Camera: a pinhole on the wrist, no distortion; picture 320 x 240 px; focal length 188.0 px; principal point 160.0 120.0 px. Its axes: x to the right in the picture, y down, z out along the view. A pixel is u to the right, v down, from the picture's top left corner.
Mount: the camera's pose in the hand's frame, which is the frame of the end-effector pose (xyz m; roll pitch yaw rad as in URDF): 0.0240 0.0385 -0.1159 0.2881 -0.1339 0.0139
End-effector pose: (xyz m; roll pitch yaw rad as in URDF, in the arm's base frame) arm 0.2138 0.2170 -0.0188 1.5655 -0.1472 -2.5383
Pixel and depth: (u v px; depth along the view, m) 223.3 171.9 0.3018
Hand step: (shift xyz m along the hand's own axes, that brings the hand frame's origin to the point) 0.0830 0.0335 0.2079
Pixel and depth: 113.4 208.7 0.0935
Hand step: -0.0128 0.0537 -0.0177
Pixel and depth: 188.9 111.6 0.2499
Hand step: 0.0316 -0.0431 0.1235
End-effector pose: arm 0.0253 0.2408 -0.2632 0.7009 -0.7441 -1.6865
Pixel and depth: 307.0 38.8 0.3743
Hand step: 0.2759 -0.2194 0.2333
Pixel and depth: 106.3 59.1 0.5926
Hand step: -0.2074 -0.3172 0.3705
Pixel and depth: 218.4 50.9 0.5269
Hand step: 0.1308 -0.2954 0.3521
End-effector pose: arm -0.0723 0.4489 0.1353 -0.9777 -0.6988 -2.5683
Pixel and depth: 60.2 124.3 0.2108
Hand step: -0.1133 -0.0187 0.0708
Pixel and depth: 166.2 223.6 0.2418
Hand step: -0.0049 0.0972 0.1524
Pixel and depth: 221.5 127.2 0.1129
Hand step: 0.0464 0.0109 -0.0025
